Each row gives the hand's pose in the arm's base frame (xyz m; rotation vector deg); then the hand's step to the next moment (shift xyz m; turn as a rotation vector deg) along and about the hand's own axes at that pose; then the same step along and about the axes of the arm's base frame.
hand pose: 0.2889 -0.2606 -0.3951 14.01 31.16 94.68
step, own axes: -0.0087 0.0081 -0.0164 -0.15 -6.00 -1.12
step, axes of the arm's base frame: -0.0132 -0.0125 -0.0090 4.75 0.05 -3.84
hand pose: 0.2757 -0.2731 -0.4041 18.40 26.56 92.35
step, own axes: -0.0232 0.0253 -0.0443 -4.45 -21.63 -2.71
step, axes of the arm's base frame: -0.0408 -0.0290 -0.0252 18.12 -3.56 -12.40
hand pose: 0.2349 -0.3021 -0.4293 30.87 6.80 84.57
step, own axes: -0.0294 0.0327 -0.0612 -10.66 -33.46 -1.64
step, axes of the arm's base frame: -0.0574 -0.0117 -0.0474 28.62 -9.84 -17.88
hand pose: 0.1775 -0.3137 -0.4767 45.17 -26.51 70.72
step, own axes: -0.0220 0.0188 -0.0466 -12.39 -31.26 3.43
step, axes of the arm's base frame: -0.0288 0.0227 -0.0408 26.52 -14.49 -15.14
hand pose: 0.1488 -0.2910 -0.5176 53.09 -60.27 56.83
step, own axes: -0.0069 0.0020 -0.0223 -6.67 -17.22 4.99
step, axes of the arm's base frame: 0.0024 0.0202 -0.0117 13.87 -10.86 -7.46
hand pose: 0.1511 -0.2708 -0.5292 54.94 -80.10 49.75
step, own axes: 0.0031 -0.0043 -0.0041 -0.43 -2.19 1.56
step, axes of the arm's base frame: 0.0056 0.0019 0.0032 1.41 -2.26 -0.58
